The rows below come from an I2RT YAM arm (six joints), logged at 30 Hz.
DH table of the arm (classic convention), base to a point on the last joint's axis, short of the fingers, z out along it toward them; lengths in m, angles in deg. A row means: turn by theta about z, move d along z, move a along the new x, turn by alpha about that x. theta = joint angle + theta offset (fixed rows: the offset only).
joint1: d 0.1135  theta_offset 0  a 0.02  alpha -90
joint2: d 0  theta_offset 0  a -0.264  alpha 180
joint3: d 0  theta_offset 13.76  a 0.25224  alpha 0
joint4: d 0  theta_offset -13.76  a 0.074  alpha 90
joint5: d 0  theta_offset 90  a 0  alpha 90
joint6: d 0.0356  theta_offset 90  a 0  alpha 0
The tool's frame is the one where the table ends.
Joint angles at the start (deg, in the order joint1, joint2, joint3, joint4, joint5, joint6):
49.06 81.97 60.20 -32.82 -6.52 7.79
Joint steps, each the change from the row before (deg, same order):
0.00 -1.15 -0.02 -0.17 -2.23 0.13
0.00 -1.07 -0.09 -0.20 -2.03 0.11
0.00 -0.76 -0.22 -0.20 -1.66 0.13
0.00 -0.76 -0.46 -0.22 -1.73 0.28
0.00 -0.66 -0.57 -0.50 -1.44 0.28
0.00 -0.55 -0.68 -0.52 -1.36 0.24
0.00 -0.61 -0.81 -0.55 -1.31 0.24
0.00 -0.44 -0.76 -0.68 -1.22 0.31
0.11 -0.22 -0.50 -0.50 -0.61 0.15
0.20 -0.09 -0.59 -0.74 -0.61 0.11
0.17 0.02 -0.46 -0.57 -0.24 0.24
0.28 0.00 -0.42 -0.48 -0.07 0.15
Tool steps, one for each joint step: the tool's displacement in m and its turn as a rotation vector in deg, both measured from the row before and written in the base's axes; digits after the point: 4 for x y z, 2 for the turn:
-0.0031 -0.0015 0.0054 1.95 0.80 1.20
-0.0031 -0.0017 0.0045 1.68 0.78 1.13
-0.0026 -0.0015 0.0023 1.15 0.85 0.91
-0.0030 -0.0018 0.0009 1.02 1.15 0.84
-0.0031 -0.0022 -0.0005 0.49 1.30 0.66
-0.0030 -0.0022 -0.0017 0.26 1.40 0.63
-0.0033 -0.0026 -0.0022 0.16 1.44 0.59
-0.0030 -0.0024 -0.0028 -0.07 1.60 0.46
-0.0022 -0.0013 -0.0022 -0.25 0.98 0.34
-0.0027 -0.0012 -0.0035 -0.60 1.26 0.45
-0.0019 -0.0008 -0.0031 -0.65 0.98 0.11
-0.0021 -0.0005 -0.0027 -0.64 0.72 0.20

